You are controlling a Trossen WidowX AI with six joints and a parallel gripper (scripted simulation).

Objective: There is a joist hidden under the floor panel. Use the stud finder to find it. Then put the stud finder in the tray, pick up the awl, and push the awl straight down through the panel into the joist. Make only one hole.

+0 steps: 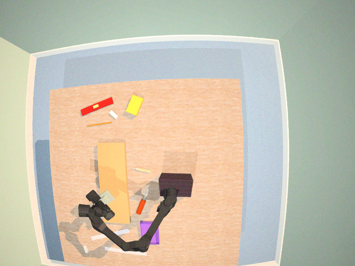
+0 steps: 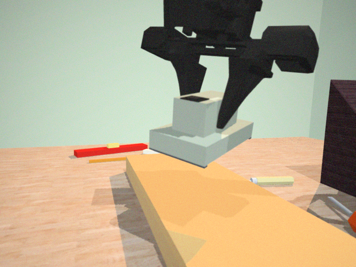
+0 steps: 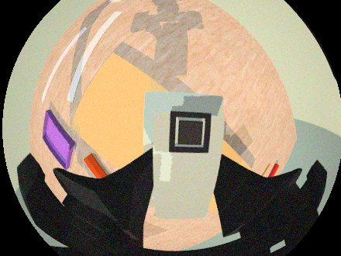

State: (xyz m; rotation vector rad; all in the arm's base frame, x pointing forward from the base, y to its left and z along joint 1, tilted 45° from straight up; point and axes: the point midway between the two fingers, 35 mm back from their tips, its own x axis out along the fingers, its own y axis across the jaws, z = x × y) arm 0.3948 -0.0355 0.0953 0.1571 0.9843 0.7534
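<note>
The purple tray lies 270 mm to the left of my gripper tip, 230 mm behind it and 140 mm below it. Also, from my gripper tip: stud finder (20 mm above, 10 mm to the left, 10 mm ahead); then square indicator (30 mm above, 20 mm to the left, 20 mm ahead); then awl (220 mm behind, 160 mm to the right, 140 mm below).
</note>
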